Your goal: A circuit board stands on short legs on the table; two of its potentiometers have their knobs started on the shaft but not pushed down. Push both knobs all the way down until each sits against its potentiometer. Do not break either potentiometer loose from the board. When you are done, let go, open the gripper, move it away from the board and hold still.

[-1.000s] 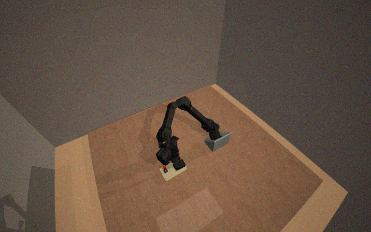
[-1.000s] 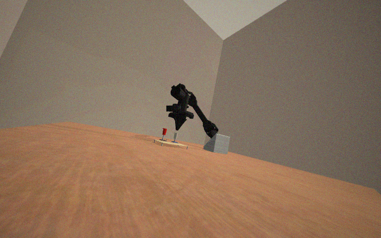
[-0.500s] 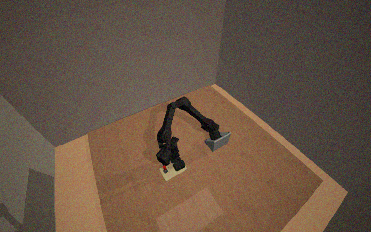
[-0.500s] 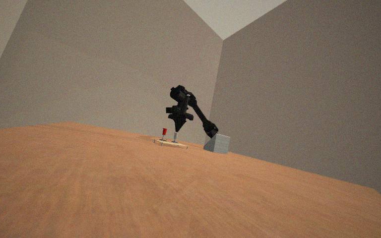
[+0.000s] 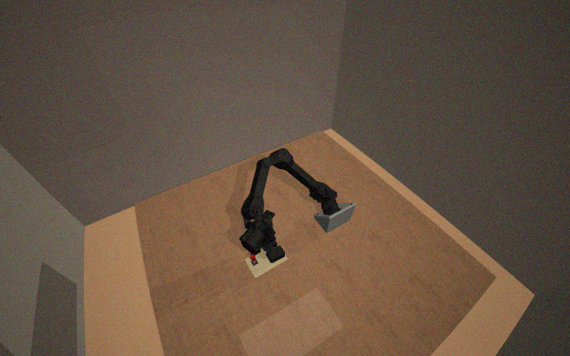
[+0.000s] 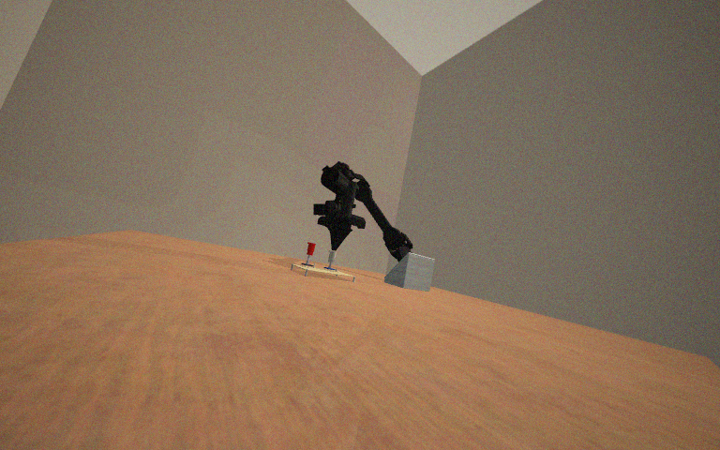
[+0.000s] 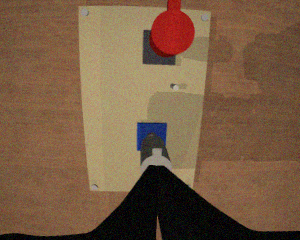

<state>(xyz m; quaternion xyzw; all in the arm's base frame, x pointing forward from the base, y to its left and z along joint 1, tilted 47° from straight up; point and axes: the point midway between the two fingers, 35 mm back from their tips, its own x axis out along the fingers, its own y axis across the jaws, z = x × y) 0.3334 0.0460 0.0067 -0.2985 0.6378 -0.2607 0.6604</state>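
Right now the grey knob is 2 cm below my gripper tip. Round my gripper tip: red knob 7 cm ahead, 1 cm below.
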